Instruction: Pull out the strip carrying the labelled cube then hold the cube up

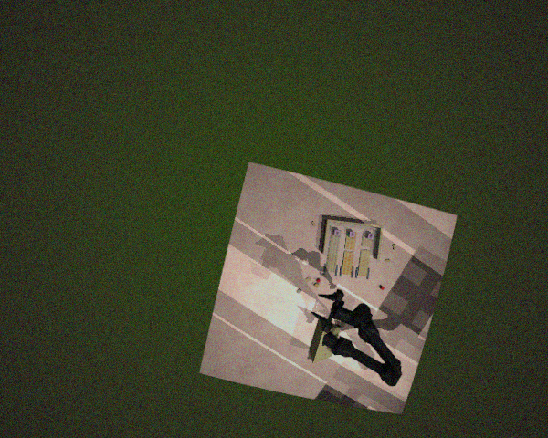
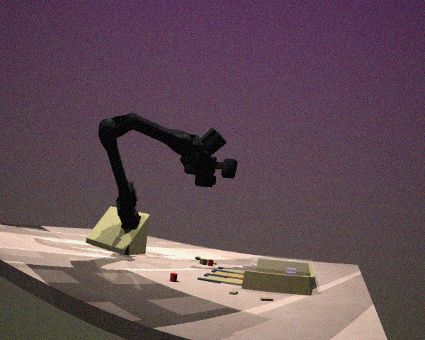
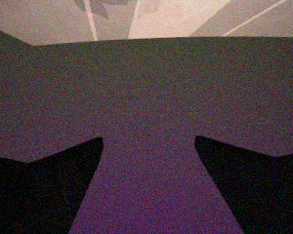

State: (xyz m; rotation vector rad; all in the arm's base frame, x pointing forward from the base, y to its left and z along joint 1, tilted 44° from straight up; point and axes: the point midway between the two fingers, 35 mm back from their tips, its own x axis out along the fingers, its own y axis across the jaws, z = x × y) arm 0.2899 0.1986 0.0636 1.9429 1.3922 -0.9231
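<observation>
Now: gripper tip 6 cm to the left of the small tan block and 32 cm above it.
</observation>
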